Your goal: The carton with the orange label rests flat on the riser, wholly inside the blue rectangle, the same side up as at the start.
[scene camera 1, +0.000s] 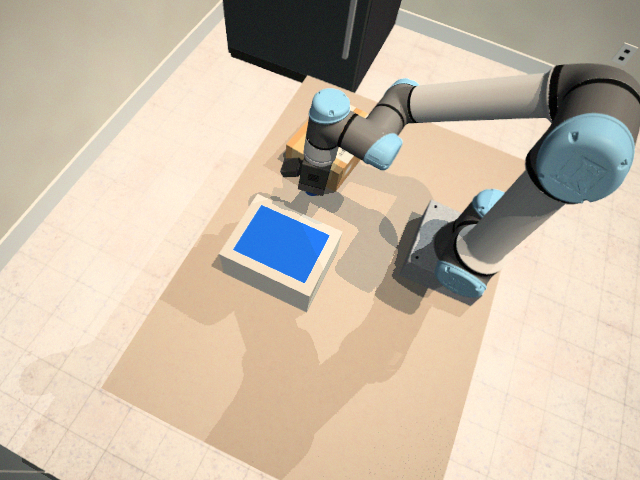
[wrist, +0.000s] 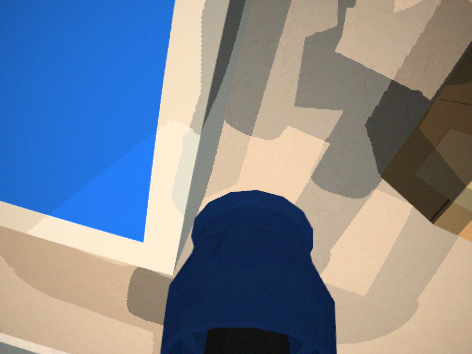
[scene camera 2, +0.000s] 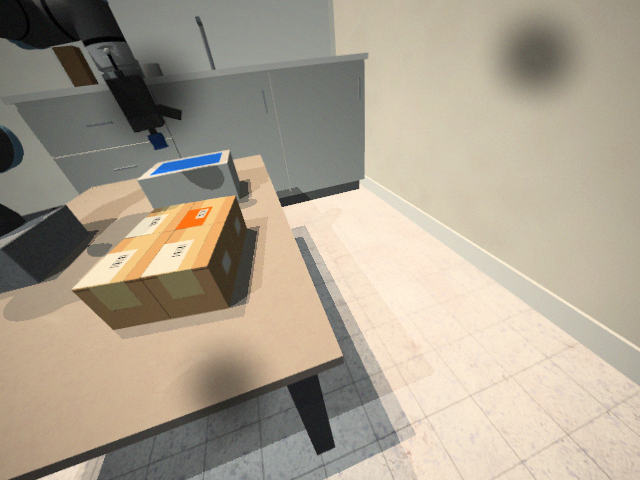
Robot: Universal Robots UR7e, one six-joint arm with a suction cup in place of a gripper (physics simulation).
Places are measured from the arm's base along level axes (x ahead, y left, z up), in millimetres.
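Pixels of known places: end effector, tool point: (wrist: 251,243) (scene camera 2: 161,147).
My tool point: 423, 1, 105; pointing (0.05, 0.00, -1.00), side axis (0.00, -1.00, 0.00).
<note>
For each thing: its top centre in the pictures, then the offset to it from my tool point, as dx, dy, dz. "spot": a spot on its surface instead. Level surfaces: height alone.
- carton with the orange label, surface spot: (scene camera 2: 193,218) spot: +26, -268, -102
- carton, middle of its top: (scene camera 2: 208,210) (scene camera 1: 310,138) +58, -251, -102
- pale riser, middle of its top: (wrist: 33,70) (scene camera 1: 282,242) (scene camera 2: 189,162) +42, +127, -74
- bare blue rectangle, middle of its top: (wrist: 33,70) (scene camera 1: 282,242) (scene camera 2: 189,162) +42, +127, -74
- table, its level: dz -194
The carton with the orange label (scene camera 2: 193,218) stands flat on the table in a tight block with other cartons, at the corner nearest the riser and table edge. In scene camera 1 my arm covers most of this carton (scene camera 1: 294,150); its dark side (wrist: 425,162) shows at the right of the wrist view. The pale riser (scene camera 1: 266,281) (scene camera 2: 170,193) (wrist: 185,75) bears the bare blue rectangle (scene camera 1: 281,242) (scene camera 2: 188,163) (wrist: 75,100). My gripper's blue suction cup (scene camera 1: 311,193) (scene camera 2: 158,142) (wrist: 252,210) is shut on nothing. It hangs in the air, apart from carton and riser.
Other cartons with white labels (scene camera 2: 171,255) (scene camera 2: 117,265) (scene camera 2: 148,225) touch the orange-labelled carton. The arm's grey base block (scene camera 1: 426,237) (scene camera 2: 46,245) stands on the table (scene camera 1: 206,382) (scene camera 2: 170,377). A dark fridge (scene camera 1: 294,36) stands behind the table's far end.
</note>
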